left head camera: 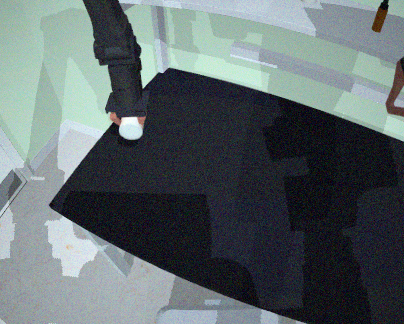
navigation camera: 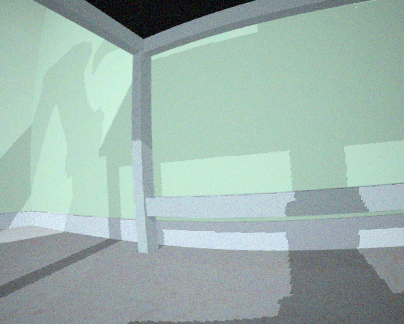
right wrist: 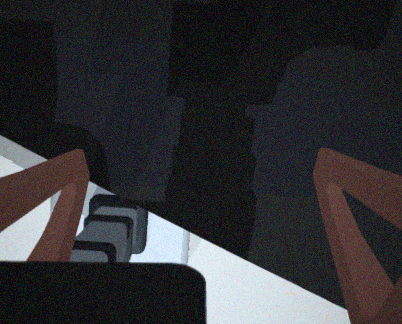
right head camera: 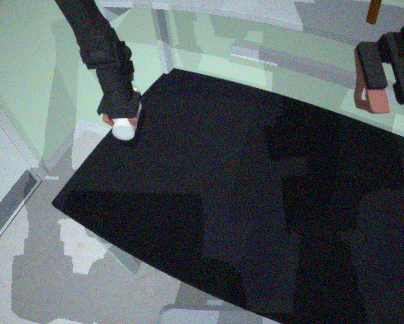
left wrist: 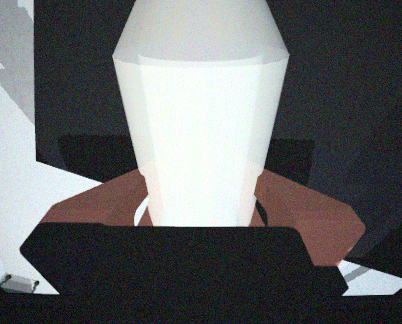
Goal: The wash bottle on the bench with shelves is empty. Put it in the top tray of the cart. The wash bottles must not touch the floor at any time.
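Places are measured from the left arm's base along level axes (x ahead, y left, z up), in metres.
Where they show: left gripper, fingertip midpoint: (left head camera: 133,128) (right head camera: 127,129) (left wrist: 201,162); right gripper, fingertip midpoint: (right wrist: 201,161) (right head camera: 389,100).
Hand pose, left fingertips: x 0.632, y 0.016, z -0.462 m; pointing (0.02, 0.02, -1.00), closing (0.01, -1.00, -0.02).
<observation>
After its pixels a point has its place.
The white wash bottle (left head camera: 131,131) @[x 0.599, y 0.012, z -0.438 m] (right head camera: 123,132) @[x 0.599, y 0.014, z -0.439 m] (left wrist: 202,110) @[x 0.687, y 0.016, z -0.407 m] is between the fingers of my left gripper (left head camera: 129,120) @[x 0.632, y 0.016, z -0.462 m] (right head camera: 120,120) (left wrist: 201,162) @[x 0.632, y 0.016, z -0.462 m], which is shut on it. They are over the left end of the black bench top (left head camera: 200,130) @[x 0.799, y -0.149, z -0.648 m] (right head camera: 200,130) @[x 0.800, y -0.149, z -0.648 m] (left wrist: 345,90) @[x 0.633, y -0.184, z -0.648 m] (right wrist: 215,125) @[x 0.377, y -0.502, z -0.648 m], near its edge. The bottle seems raised off the top; the exact gap is hard to tell. The bottle's upper part is cut off in the left wrist view. My right gripper (right wrist: 201,161) @[x 0.356, y -0.449, z -0.129 m] is open and empty, off to the right. I cannot make out the cart with certainty.
A pale shelf (left head camera: 235,11) runs behind the bench, with a brown bottle (left head camera: 379,19) @[x 0.714, y -0.583, z -0.157 m] (right head camera: 373,11) @[x 0.713, y -0.585, z -0.159 m] at the right. A grey-framed corner (left head camera: 20,181) @[x 1.044, y 1.090, z -1.349 m] (right head camera: 34,182) @[x 1.033, y 1.097, z -1.352 m] shows at the far left. A pale upright post (navigation camera: 142,110) @[x 1.094, y -0.017, z -0.949 m] and a low rail (navigation camera: 220,206) @[x 0.993, y -0.247, z -1.258 m] show in the navigation camera.
</observation>
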